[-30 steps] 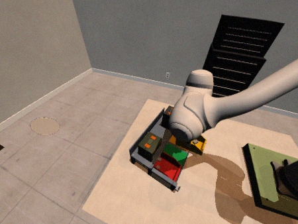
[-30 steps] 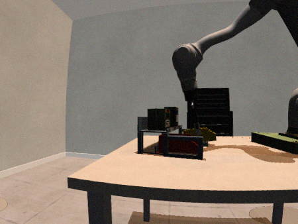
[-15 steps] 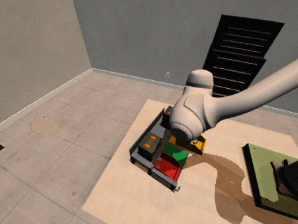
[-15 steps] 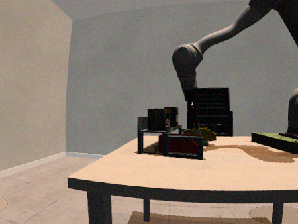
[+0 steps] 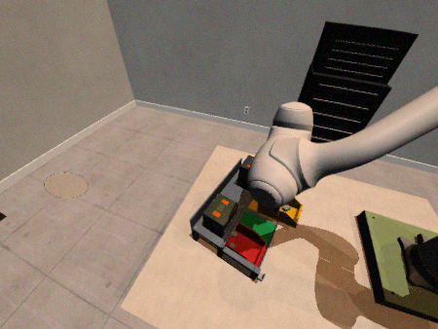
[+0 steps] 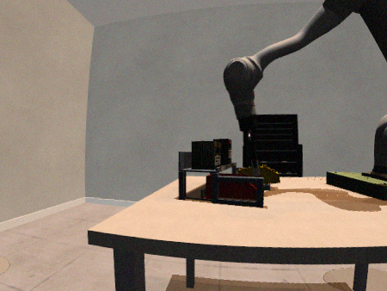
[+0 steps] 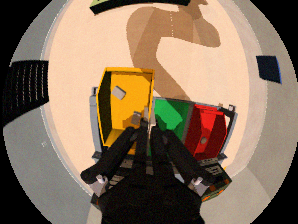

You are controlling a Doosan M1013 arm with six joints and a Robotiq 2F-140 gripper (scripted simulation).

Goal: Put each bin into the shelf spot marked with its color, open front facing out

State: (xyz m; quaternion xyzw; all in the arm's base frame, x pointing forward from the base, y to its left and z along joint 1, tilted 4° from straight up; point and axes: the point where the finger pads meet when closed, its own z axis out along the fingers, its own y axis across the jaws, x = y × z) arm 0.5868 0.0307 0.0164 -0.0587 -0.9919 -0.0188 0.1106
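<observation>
Now: the yellow bin 2 cm behind my hand, 5 cm to the right of it and 4 cm below it. The rest, counted from my hand: dark box: 15 cm ahead, 7 cm to the right, 7 cm above; red bin: 8 cm ahead, 17 cm to the left, 5 cm below.
</observation>
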